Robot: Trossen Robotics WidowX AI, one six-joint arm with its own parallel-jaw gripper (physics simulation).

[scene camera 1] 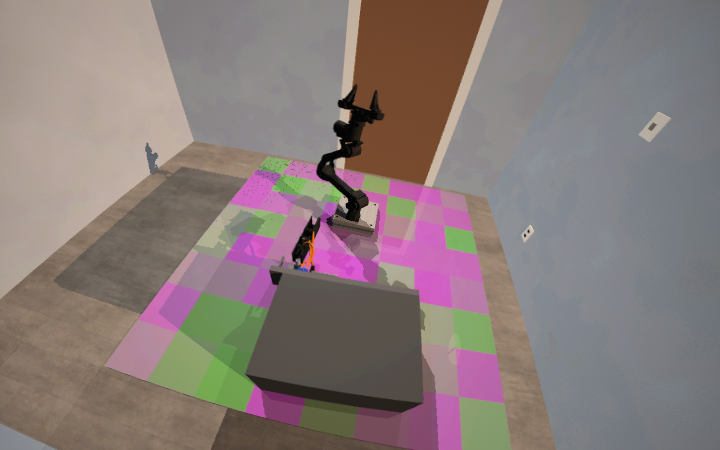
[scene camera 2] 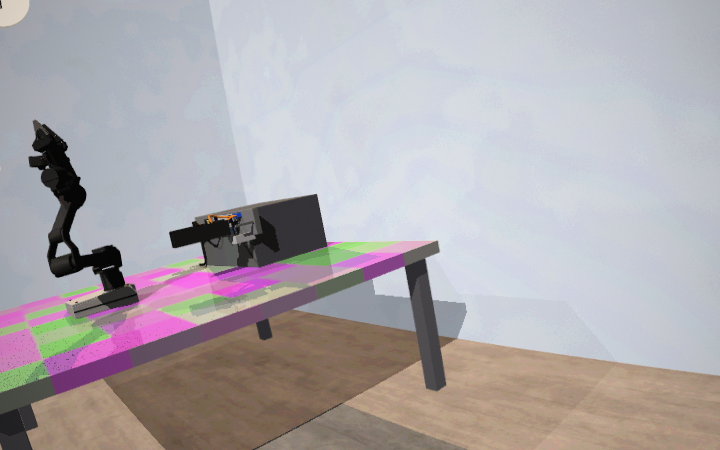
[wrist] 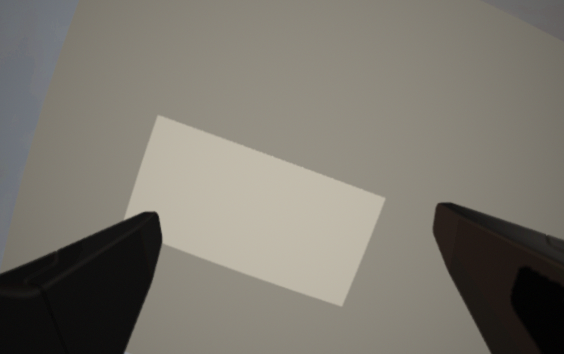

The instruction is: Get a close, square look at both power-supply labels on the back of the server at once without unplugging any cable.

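Where they show: gripper, fingertip midpoint: (scene camera 1: 366, 87) (scene camera 2: 38, 122) (wrist: 298, 222); arm's base, link origin: (scene camera 1: 353, 216) (scene camera 2: 114, 287).
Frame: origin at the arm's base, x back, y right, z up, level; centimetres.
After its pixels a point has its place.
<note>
The server (scene camera 1: 339, 339) {x -64.5, y -7.7, z 15.8 cm} (scene camera 2: 294, 228) {x -65.0, y 13.5, z 5.2 cm} is a dark grey box on the table. Its cabled back faces the arm. A black cable-management arm (scene camera 1: 304, 245) {x -35.0, y 12.1, z 14.4 cm} (scene camera 2: 188, 235) {x -24.4, y 14.9, z 11.9 cm} sticks out from that back at one side, with orange cables (scene camera 1: 311, 248) {x -33.6, y 10.0, z 11.8 cm} (scene camera 2: 223, 217) {x -40.6, y 8.2, z 14.7 cm} and blue connectors (scene camera 1: 302, 269) {x -45.0, y 9.3, z 14.8 cm} (scene camera 2: 237, 215) {x -44.9, y 10.6, z 14.4 cm} near it. The power-supply labels cannot be made out in either scene view, and the server does not show in the wrist view. My gripper (scene camera 1: 365, 89) {x 12.6, y 3.4, z 56.3 cm} (scene camera 2: 40, 124) {x 12.6, y 3.4, z 56.3 cm} (wrist: 298, 222) {x 12.6, y 3.4, z 56.3 cm} is open and empty, pointing upward high above the arm's base, away from the server.
The wrist view shows a pale rectangle (wrist: 255, 210) on a plain grey-beige surface. The arm's base (scene camera 1: 355, 225) {x -4.7, y -2.3, z -1.0 cm} (scene camera 2: 103, 303) {x 6.0, y 9.2, z -2.6 cm} stands on the checkered table (scene camera 1: 467, 291) {x -25.7, y -57.0, z -4.8 cm} (scene camera 2: 339, 286) {x -44.8, y 64.2, z -7.5 cm}, behind the server in scene camera 1. A brown door (scene camera 1: 419, 53) and blue-grey walls stand beyond the arm.
</note>
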